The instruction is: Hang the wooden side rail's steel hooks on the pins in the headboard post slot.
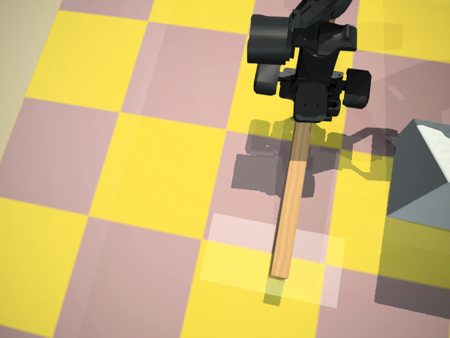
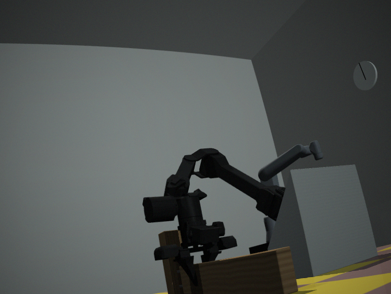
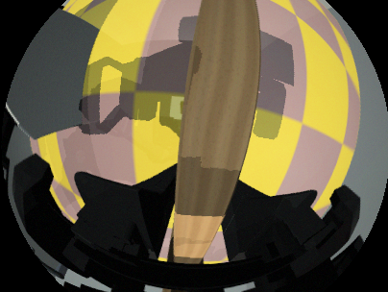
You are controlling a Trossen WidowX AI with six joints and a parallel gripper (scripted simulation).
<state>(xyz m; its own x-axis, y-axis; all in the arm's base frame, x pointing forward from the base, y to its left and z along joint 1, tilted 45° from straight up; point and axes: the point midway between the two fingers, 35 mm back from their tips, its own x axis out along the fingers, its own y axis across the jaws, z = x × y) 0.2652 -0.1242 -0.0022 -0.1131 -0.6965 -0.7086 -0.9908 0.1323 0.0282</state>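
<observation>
Right now the dark wooden headboard post is 150 mm to the right of my gripper tip, 60 mm above it and 10 mm behind it.
</observation>
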